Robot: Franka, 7 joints.
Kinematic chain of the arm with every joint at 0, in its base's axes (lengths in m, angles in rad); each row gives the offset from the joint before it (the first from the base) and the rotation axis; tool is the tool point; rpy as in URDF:
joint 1: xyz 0 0 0.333 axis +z
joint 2: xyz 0 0 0 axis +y
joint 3: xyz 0 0 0.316 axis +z
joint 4: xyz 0.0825 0 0 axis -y
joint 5: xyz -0.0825 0 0.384 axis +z
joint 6: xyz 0 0 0 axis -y
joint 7: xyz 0.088 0 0 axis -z
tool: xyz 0 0 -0.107 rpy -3.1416 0 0
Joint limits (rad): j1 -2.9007..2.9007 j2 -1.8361..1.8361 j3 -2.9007..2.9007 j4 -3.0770..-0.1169 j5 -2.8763..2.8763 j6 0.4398..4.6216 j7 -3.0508..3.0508
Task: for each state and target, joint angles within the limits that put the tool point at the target. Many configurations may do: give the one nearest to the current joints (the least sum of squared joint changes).
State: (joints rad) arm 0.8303 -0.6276 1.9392 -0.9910 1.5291 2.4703 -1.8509
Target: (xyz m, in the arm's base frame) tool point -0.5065 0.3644 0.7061
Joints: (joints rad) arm 0.6844 -0.4027 1.6089 -1.5553 1.5623 2.5989 -1.8509
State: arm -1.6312 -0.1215 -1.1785 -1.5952 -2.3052 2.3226 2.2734
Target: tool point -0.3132 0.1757 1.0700
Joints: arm -1.9265 -0.5388 -0.7899 -1.0451 -2.3280 2.3030 2.2734
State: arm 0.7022 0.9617 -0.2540 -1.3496 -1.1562 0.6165 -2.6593
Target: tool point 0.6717 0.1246 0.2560
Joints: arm 0.5529 1.0974 -0.2914 -1.1096 -1.2999 0.9517 -2.6593
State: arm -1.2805 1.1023 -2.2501 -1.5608 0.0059 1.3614 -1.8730
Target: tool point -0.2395 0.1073 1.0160
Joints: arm -1.5231 0.5989 -2.6778 -1.1755 -0.0741 1.7424 -1.8730
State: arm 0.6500 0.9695 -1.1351 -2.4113 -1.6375 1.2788 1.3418
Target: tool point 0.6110 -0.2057 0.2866
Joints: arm 0.6331 1.0908 -0.9918 -1.8263 -1.8301 1.4790 1.3418
